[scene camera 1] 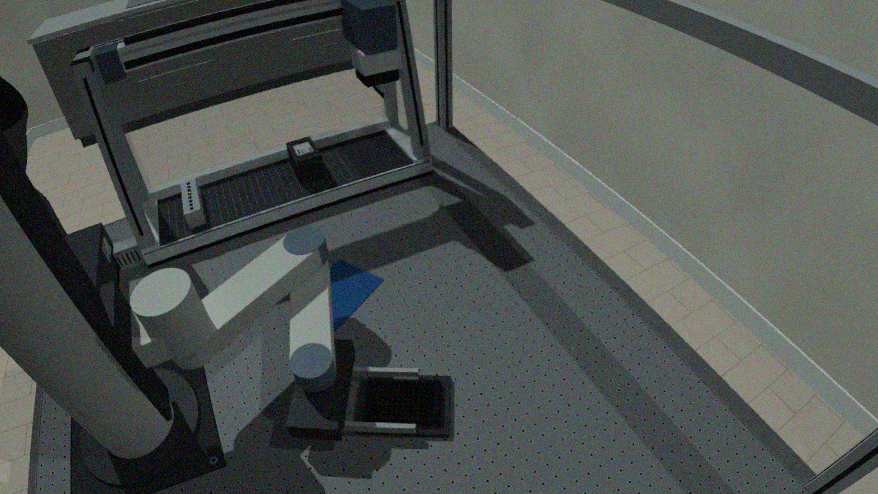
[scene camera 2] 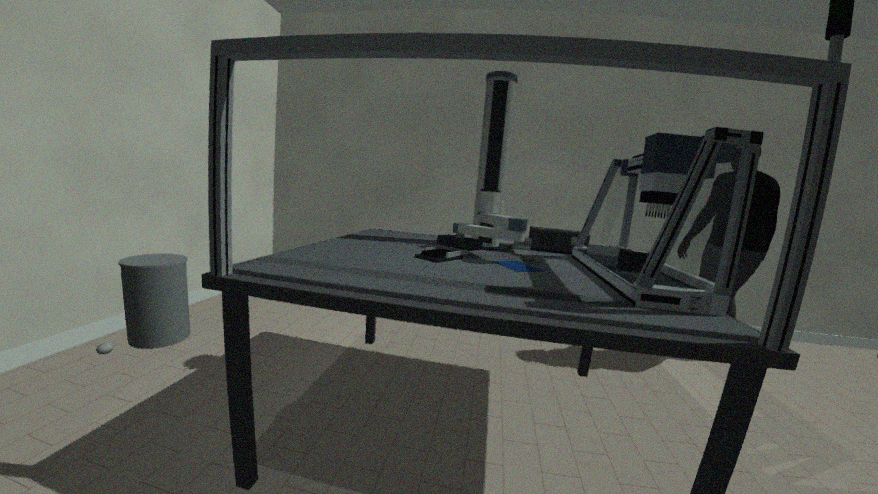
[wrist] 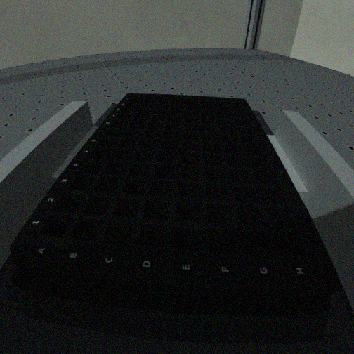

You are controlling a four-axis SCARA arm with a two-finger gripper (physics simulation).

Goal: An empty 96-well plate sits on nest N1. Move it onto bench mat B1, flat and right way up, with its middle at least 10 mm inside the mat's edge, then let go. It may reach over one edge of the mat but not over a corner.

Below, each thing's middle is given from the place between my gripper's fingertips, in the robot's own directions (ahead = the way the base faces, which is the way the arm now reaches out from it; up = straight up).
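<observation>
Nest N1 (scene camera 1: 445, 404): from my hand, 1 cm to the left, 2 cm behind, 2 cm below. Blue bench mat B1 (scene camera 1: 350, 286): from my hand, 3 cm behind, 33 cm to the left, 2 cm below. Black 96-well plate (scene camera 1: 389, 400): from my hand, 1 cm to the left and 2 cm behind.
</observation>
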